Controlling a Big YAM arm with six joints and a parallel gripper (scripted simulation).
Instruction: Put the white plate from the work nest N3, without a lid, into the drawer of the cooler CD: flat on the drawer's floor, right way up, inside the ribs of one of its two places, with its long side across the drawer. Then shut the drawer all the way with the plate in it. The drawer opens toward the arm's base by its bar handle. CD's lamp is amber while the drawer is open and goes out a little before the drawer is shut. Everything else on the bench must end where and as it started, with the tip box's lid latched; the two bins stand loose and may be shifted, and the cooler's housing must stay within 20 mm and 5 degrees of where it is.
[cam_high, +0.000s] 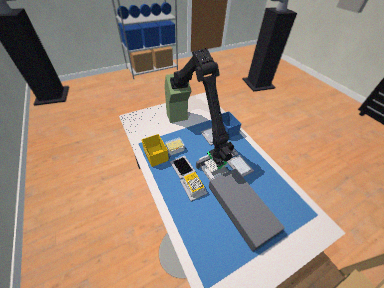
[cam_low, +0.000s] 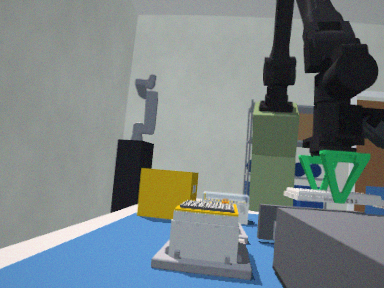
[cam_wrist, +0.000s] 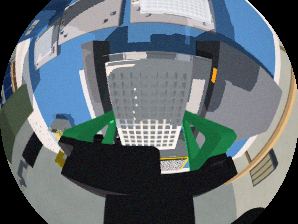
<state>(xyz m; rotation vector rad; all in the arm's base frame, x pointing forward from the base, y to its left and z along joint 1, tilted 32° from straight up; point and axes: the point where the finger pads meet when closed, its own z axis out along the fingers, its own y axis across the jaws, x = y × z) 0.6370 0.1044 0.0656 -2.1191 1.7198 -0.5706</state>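
Now: hand 40 mm short of the drawer, 10 mm to the right of it and 80 mm above it. Also, from my hand: grey cooler CD (160 mm ahead, 40 mm to the left, 70 mm below); then white plate (right at my hand); then yellow-topped tip box (70 mm ahead, 180 mm to the right, 50 mm below).
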